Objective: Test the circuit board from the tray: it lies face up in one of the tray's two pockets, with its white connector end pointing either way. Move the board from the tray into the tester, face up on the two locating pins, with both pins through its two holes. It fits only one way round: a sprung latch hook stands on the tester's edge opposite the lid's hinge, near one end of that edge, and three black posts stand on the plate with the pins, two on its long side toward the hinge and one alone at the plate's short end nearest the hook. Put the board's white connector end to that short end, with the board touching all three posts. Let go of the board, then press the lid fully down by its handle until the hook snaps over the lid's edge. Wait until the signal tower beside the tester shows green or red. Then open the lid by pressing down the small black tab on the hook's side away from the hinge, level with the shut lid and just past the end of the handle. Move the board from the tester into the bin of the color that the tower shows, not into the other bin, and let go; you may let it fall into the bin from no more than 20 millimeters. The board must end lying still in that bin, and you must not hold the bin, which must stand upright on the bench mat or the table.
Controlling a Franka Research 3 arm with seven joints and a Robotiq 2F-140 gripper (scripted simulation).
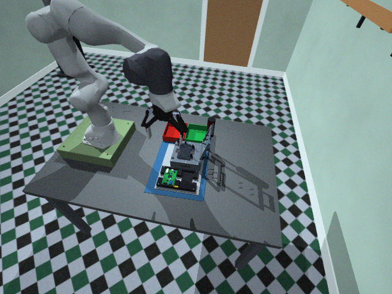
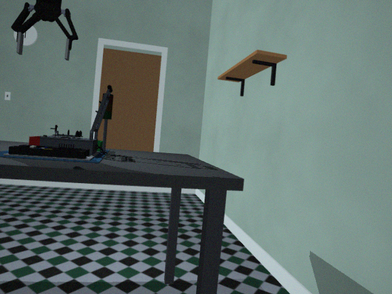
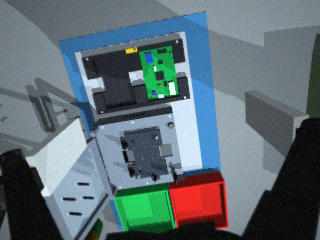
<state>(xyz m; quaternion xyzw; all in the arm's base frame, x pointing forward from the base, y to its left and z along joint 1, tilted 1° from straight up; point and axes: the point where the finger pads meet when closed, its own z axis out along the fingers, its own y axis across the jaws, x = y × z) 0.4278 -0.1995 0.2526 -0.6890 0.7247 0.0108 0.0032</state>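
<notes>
The green circuit board lies 31 cm below my hand. Round my hand: tester lid: 19 cm ahead, 16 cm to the left, 15 cm below; tester plate: 7 cm ahead, 17 cm to the left, 26 cm below; black latch hook: 1 cm ahead, 23 cm to the left, 24 cm below.
</notes>
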